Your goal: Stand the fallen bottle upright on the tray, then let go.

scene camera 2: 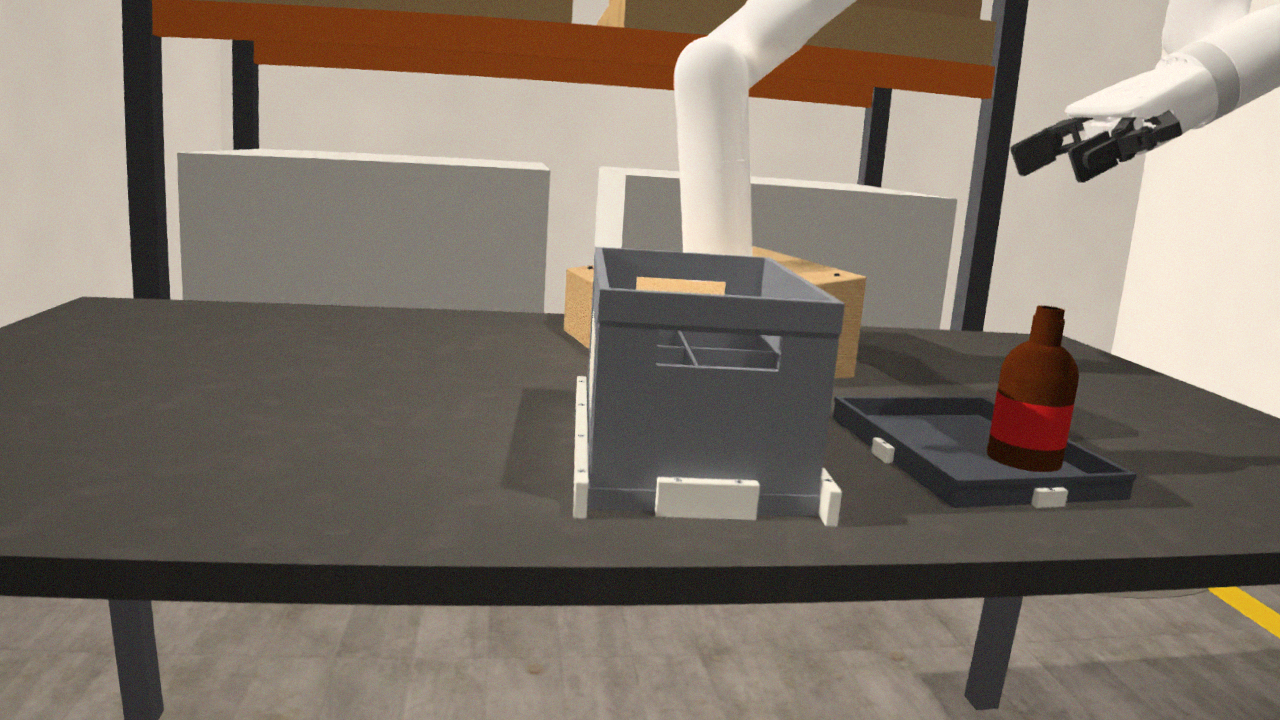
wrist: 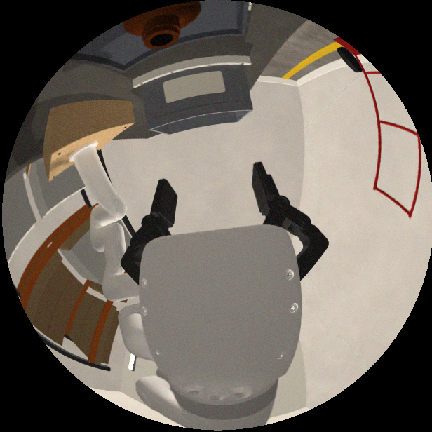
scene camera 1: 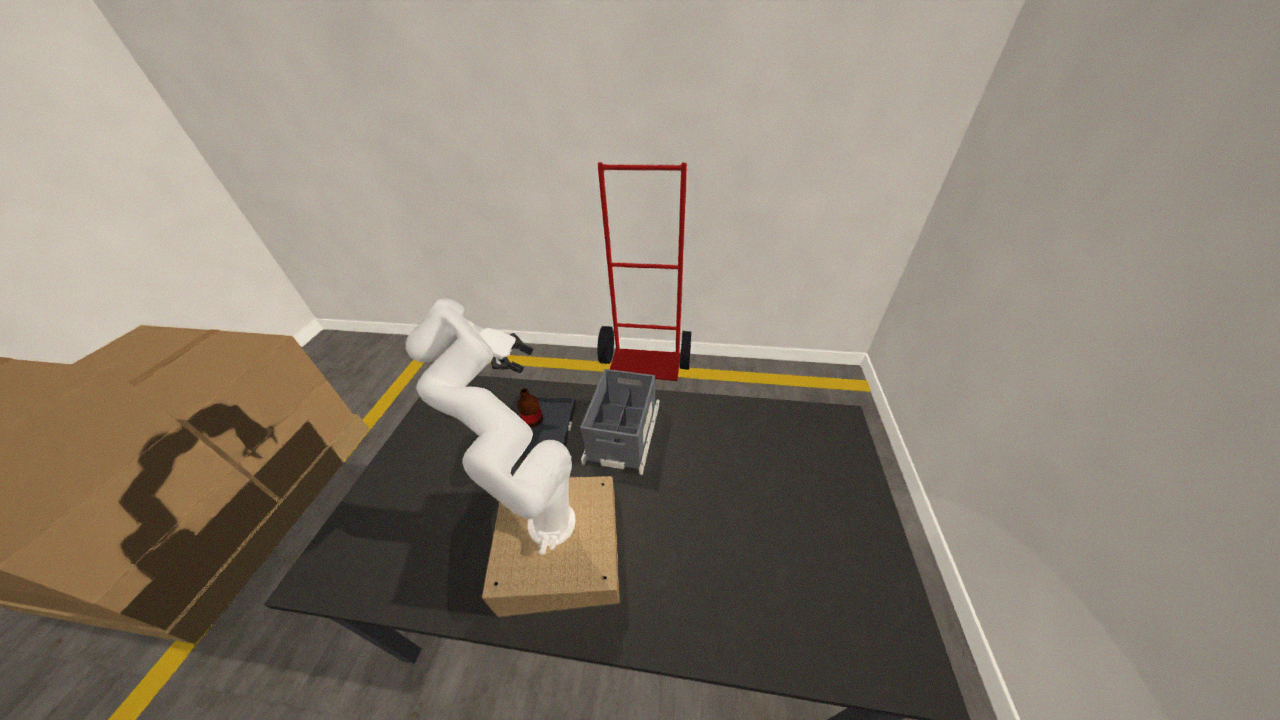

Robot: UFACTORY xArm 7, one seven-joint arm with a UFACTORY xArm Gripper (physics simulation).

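Pixels of known places: gripper, between the fingertips: (scene camera 2: 1043,164) (scene camera 1: 527,360); arm's base, origin of its link: (scene camera 1: 551,523).
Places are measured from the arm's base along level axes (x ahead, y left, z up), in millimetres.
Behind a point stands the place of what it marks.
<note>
A brown bottle with a red label (scene camera 1: 529,408) @(x 433, y 133, z -14 mm) (scene camera 2: 1033,407) @(x 491, y 119, z -48 mm) (wrist: 162,25) stands upright on the dark tray (scene camera 1: 560,411) @(x 498, y 47, z -111 mm) (scene camera 2: 917,452) @(x 479, y 1, z -91 mm) (wrist: 107,56). In scene camera 2 its base rests inside the tray's rim, toward the front right part. In the wrist view its neck opening shows at the top edge, and the rest of it is partly cut off. My gripper (scene camera 1: 519,352) @(x 470, y 104, z 177 mm) (scene camera 2: 1056,161) @(x 470, y 104, z 177 mm) (wrist: 210,178) is open, with nothing between its fingers. It hangs above the bottle, apart from it. Part of the tray is hidden behind the arm in scene camera 1.
A grey divided crate (scene camera 1: 617,443) @(x 249, y -178, z 2 mm) (scene camera 2: 707,411) @(x 513, y -230, z -32 mm) (wrist: 200,111) stands beside the tray, with white blocks around its base. The arm's base is on a wooden block (scene camera 1: 559,573) @(x -129, y -33, z -4 mm) (scene camera 2: 845,313) @(x 135, y 125, z -29 mm) (wrist: 90,120). A red hand truck (scene camera 1: 645,363) stands beyond the table (scene camera 1: 760,555) @(x -70, y -566, z -117 mm) (scene camera 2: 313,465) @(x 368, y -525, z -117 mm).
</note>
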